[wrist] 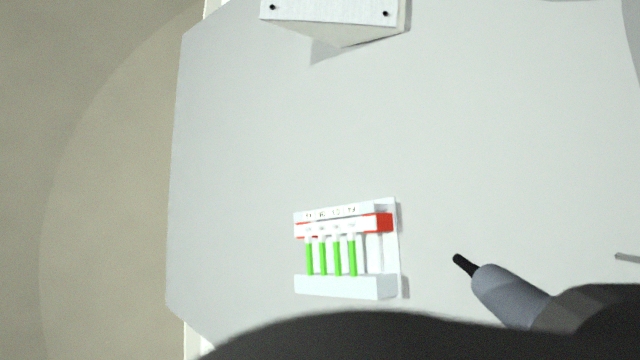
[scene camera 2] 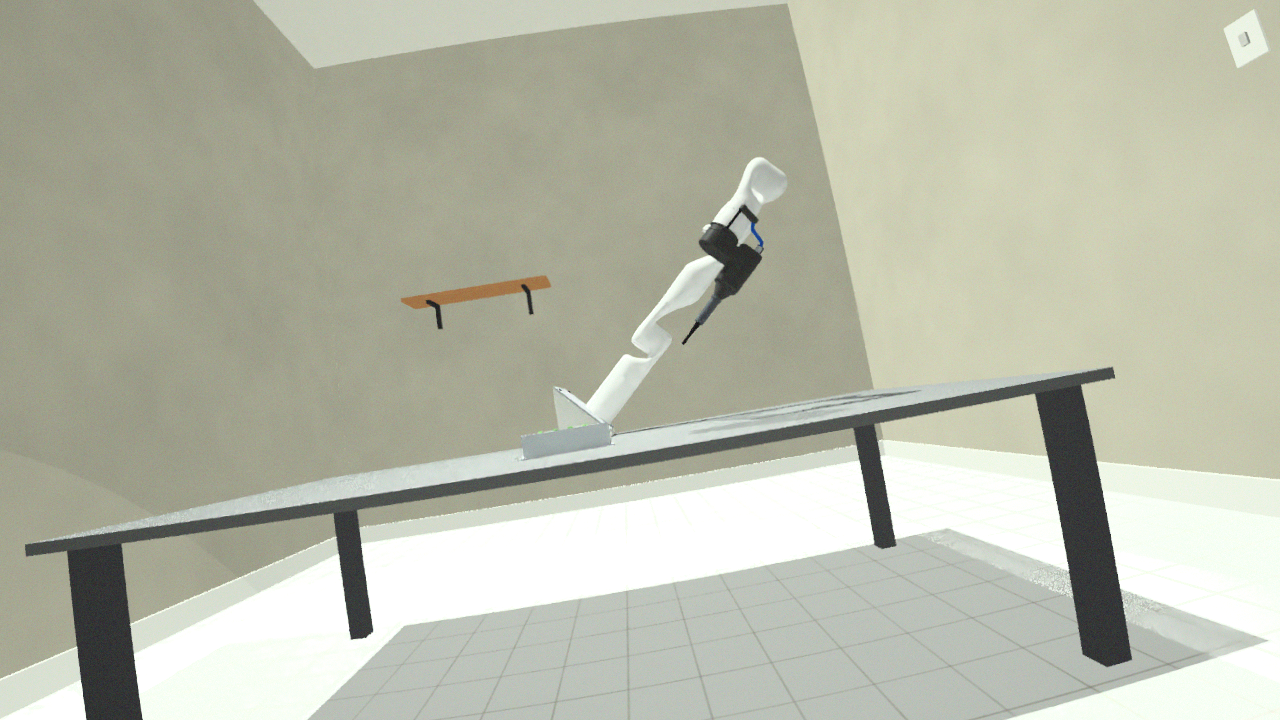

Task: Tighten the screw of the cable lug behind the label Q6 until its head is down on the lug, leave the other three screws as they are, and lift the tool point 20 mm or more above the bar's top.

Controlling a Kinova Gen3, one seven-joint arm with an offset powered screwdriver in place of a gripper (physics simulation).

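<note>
A label strip (wrist: 369,206) is in sight.
</note>
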